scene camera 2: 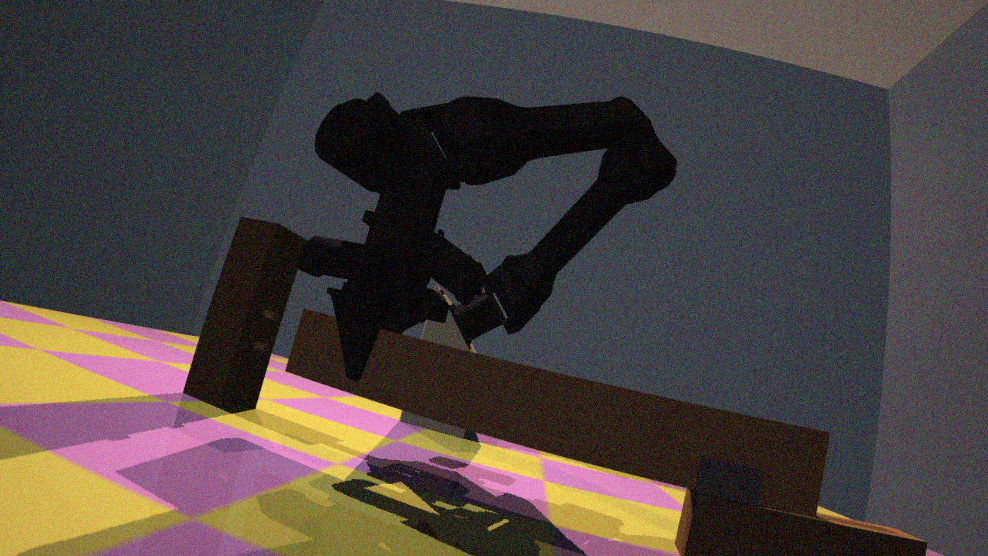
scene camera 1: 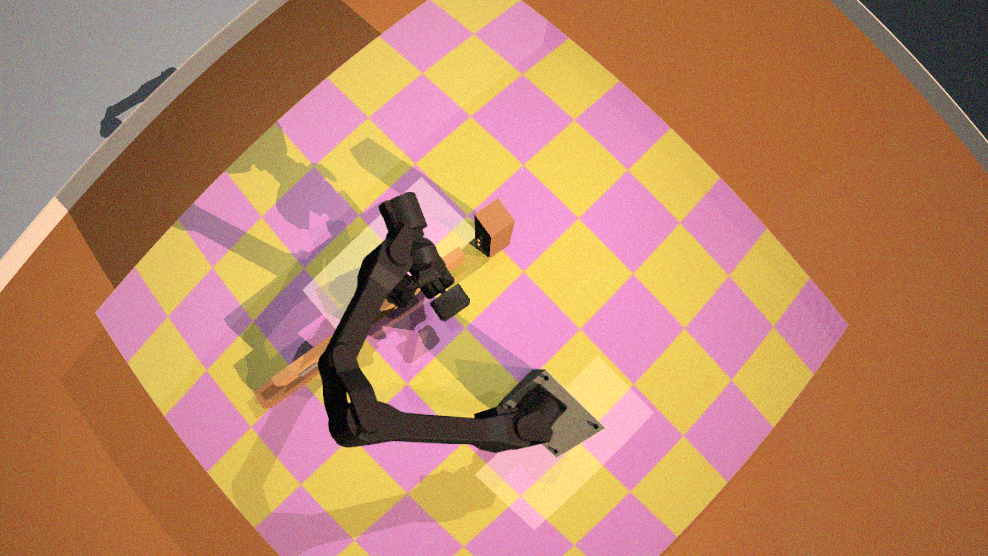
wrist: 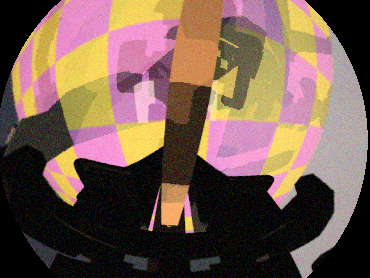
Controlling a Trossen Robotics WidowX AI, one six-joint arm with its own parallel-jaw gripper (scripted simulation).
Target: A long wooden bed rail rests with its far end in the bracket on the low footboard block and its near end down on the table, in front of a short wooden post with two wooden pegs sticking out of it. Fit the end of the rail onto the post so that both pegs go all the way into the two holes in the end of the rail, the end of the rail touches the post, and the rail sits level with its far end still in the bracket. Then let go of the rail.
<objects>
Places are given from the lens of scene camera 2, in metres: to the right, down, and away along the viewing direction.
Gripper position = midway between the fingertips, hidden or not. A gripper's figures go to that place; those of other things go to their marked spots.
my gripper [scene camera 2: 358, 380]: -0.12, 0.09, 0.40
wooden bed rail [scene camera 2: 659, 438]: 0.12, 0.12, 0.33
wooden post [scene camera 2: 233, 352]: -0.24, 0.07, 0.41
The marked spots on the wooden post and the wooden bed rail are 0.37 m apart.
</objects>
